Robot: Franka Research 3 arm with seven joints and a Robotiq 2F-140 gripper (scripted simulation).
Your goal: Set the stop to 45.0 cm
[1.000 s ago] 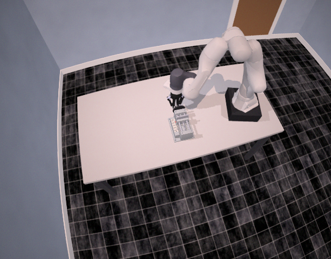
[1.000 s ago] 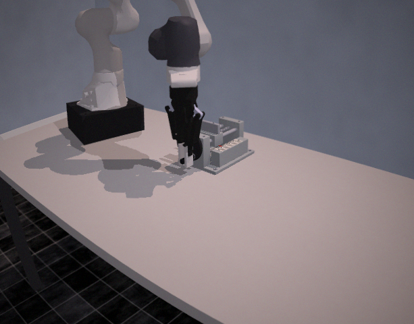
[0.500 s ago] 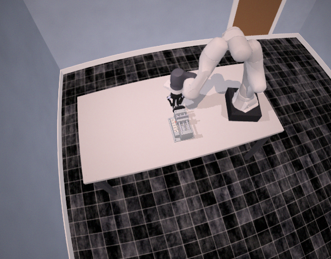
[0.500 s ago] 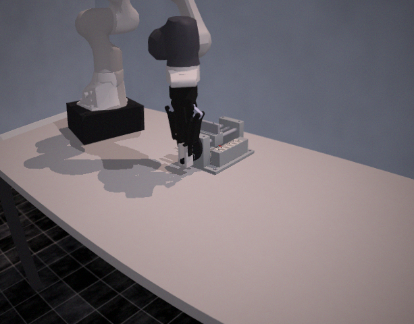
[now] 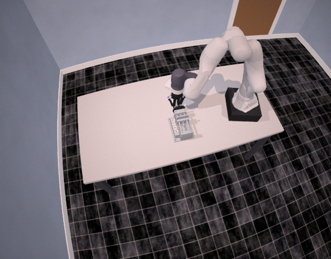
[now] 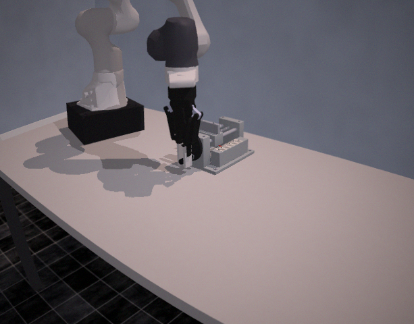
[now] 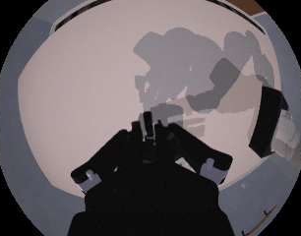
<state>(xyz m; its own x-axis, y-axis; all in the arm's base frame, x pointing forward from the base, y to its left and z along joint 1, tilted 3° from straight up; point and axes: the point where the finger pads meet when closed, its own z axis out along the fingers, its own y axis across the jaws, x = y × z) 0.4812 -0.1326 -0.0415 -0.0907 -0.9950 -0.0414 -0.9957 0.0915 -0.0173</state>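
Right now my hand is 12 cm to the right of the grey stop fixture, 3 cm below it and 1 cm short of it. From my hand the other things lie so: black handwheel 2 cm to the left, 1 cm below.
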